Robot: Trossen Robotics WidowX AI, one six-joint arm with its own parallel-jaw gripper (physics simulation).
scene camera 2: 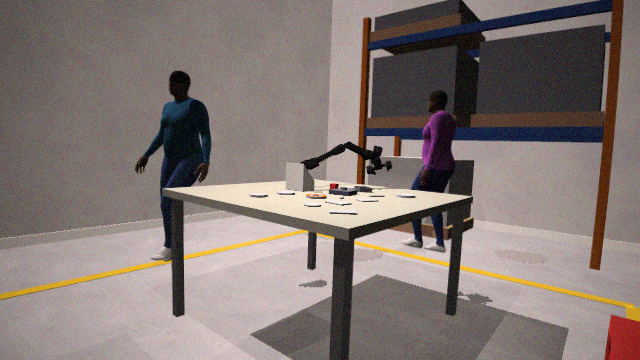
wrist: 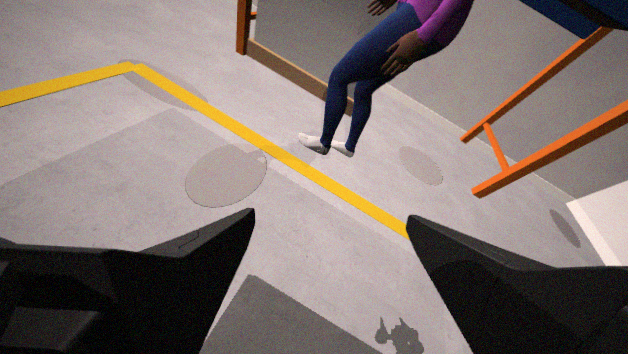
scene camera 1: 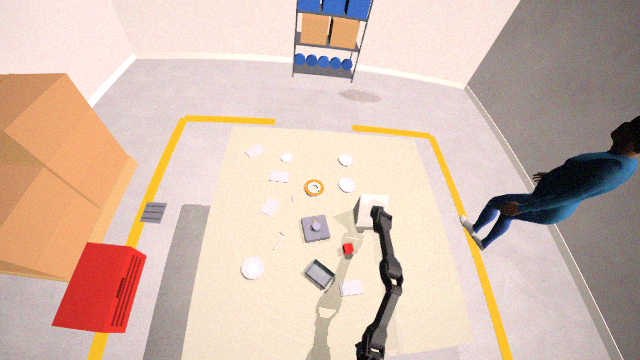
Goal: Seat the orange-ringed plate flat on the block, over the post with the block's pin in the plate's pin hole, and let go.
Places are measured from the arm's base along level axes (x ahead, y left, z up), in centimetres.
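Pixels of known places: gripper, fingertip midpoint: [scene camera 2: 381, 172] [wrist: 331, 218]; arm's base, origin of the base link: [scene camera 2: 299, 173] [scene camera 1: 377, 211].
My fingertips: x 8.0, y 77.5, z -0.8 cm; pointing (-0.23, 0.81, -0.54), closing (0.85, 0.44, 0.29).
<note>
For each thing: its middle in the pictures, then the offset to it from my fingertips. "*": a spot on its surface instead.
- orange-ringed plate, body centre: [scene camera 2: 316, 196] [scene camera 1: 314, 187] dx +23.7, dy -93.9, dz -8.5 cm
- dark grey square block, body centre: [scene camera 1: 315, 227] [scene camera 2: 343, 190] dx +21.8, dy -69.9, dz -7.1 cm
- round post, surface spot: [scene camera 1: 316, 227] * dx +21.6, dy -69.0, dz -5.1 cm
- small orange-yellow pin, surface spot: [scene camera 1: 314, 218] * dx +22.7, dy -74.5, dz -6.7 cm
- red cube, body centre: [scene camera 1: 347, 248] [scene camera 2: 334, 186] dx +5.6, dy -60.0, dz -7.1 cm
- dark open tray, surface spot: [scene camera 1: 326, 286] * dx +15.8, dy -41.5, dz -6.5 cm
The orange-ringed plate [scene camera 1: 306, 188] [scene camera 2: 310, 196] lies flat on the table, apart from the block and beyond it in scene camera 1. The dark grey square block [scene camera 1: 306, 233] [scene camera 2: 343, 192] sits mid-table, with a round post [scene camera 1: 316, 227] standing on its middle. A small orange-yellow pin [scene camera 1: 314, 218] shows beside the post, on the side towards the plate. My gripper [scene camera 1: 369, 352] [scene camera 2: 380, 167] [wrist: 331, 218] is open and empty, raised high and well away from both plate and block; floor shows between its fingers in the wrist view. Neither plate nor block shows in the wrist view.
A red cube [scene camera 1: 348, 248] [scene camera 2: 334, 186] and a dark open tray [scene camera 1: 327, 286] are near the block. A white pedestal [scene camera 1: 364, 220] [scene camera 2: 296, 176] stands at the arm's base. White discs, such as one [scene camera 1: 252, 268], and flat white cards, such as one [scene camera 1: 351, 288], lie around. Two people stand beyond the table.
</note>
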